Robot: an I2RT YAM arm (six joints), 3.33 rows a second.
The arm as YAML. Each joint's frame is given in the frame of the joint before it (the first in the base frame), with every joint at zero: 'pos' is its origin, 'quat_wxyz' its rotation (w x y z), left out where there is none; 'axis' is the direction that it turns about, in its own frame. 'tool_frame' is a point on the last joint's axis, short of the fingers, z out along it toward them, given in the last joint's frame.
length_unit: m
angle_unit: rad
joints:
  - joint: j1
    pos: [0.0, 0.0, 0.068]
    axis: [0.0, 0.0, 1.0]
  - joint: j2
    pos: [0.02, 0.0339, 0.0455]
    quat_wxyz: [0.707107, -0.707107, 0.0, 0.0]
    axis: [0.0, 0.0, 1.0]
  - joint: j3
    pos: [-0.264, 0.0, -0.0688]
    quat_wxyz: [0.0, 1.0, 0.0, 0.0]
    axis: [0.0, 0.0, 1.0]
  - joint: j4
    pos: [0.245, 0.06, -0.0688]
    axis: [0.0, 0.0, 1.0]
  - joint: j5
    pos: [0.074, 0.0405, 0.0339]
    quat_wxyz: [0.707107, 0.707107, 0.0, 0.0]
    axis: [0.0, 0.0, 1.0]
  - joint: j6
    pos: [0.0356, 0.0, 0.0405]
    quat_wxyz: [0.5, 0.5, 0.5, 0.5]
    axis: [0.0, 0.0, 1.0]
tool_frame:
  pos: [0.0, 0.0, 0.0]
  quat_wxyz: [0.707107, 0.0, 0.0, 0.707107]
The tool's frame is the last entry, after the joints.
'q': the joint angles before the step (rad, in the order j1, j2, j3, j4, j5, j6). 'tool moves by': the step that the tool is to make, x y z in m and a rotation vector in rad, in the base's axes. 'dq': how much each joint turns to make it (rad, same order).
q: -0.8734, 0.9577, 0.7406, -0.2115, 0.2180, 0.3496
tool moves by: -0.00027, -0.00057, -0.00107, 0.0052, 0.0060, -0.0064
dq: -0.0019, 0.0031, 0.0000, -0.0050, 0.0046, 0.0008
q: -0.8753, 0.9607, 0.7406, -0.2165, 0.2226, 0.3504
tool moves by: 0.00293, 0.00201, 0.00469, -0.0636, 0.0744, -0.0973
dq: 0.0420, 0.0058, 0.0145, 0.0000, 0.1674, -0.0321
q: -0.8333, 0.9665, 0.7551, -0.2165, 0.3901, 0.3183
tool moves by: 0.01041, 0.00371, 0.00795, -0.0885, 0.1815, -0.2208
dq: 0.0946, 0.0511, 0.0572, -0.0496, 0.3669, -0.0419
